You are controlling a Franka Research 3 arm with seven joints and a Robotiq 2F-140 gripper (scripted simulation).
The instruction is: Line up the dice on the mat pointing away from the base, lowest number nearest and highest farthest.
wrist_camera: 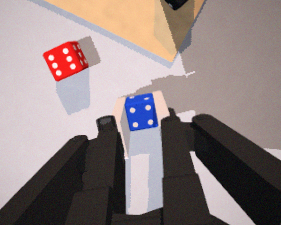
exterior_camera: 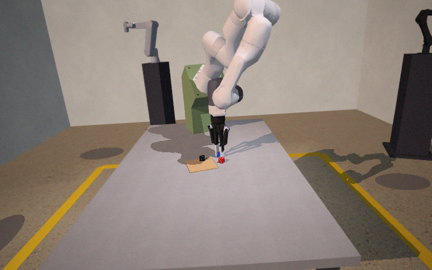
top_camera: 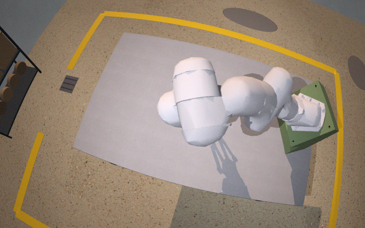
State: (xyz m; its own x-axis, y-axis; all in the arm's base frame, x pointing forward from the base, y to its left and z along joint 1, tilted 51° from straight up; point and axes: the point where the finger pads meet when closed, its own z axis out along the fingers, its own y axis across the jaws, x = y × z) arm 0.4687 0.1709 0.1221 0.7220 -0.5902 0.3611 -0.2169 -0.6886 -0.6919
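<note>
Right now my hand is 2 cm above the blue die. Also, from my hand: red die 7 cm ahead, 4 cm to the left, 2 cm below; tan mat 12 cm ahead, 6 cm to the right, 3 cm below; black die 8 cm ahead, 7 cm to the right, 2 cm below.
</note>
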